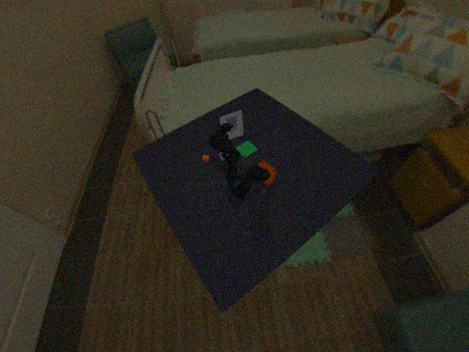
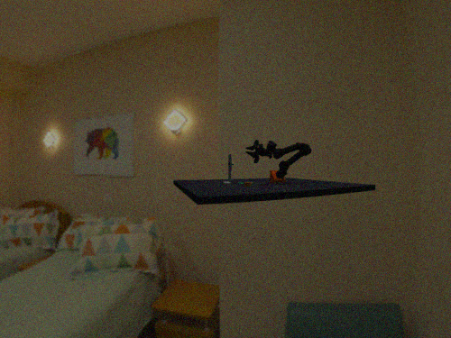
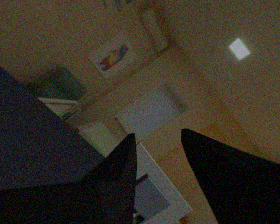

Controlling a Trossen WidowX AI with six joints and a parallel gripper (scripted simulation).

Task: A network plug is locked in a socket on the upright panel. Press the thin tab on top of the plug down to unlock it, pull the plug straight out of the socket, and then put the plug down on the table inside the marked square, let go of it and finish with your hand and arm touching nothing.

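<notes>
My gripper tip is now 150 mm to the left of the network plug, 110 mm above it and 80 mm short of it. Round my gripper tip: green marked square (270 mm below, 180 mm to the right, 50 mm behind); orange block (260 mm below, 120 mm to the left, 20 mm ahead); upright panel (160 mm below, 150 mm to the right, 100 mm ahead).
</notes>
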